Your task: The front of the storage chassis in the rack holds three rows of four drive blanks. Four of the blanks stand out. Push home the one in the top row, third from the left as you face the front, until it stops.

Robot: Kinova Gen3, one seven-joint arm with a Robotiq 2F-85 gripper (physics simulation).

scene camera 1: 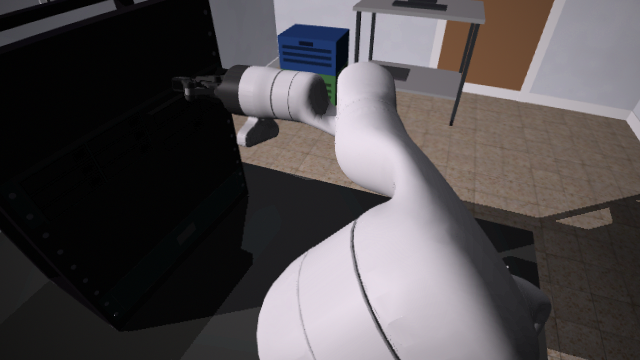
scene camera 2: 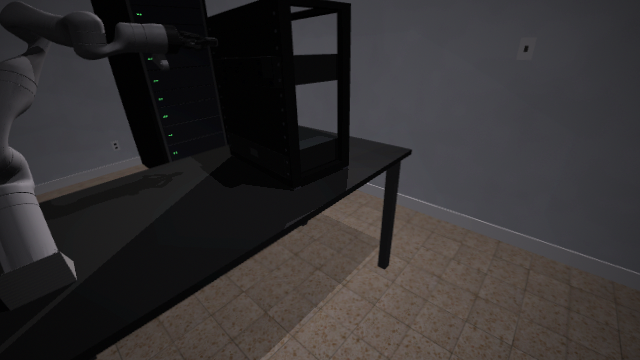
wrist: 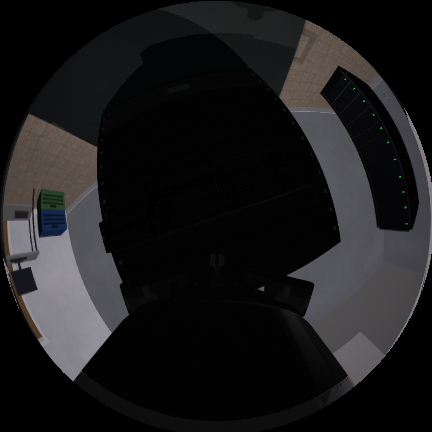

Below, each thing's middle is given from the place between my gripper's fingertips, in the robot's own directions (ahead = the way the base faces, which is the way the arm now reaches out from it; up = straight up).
Now: the black rack (scene camera 1: 118,178) 220 mm ahead of my hand and 190 mm below it.
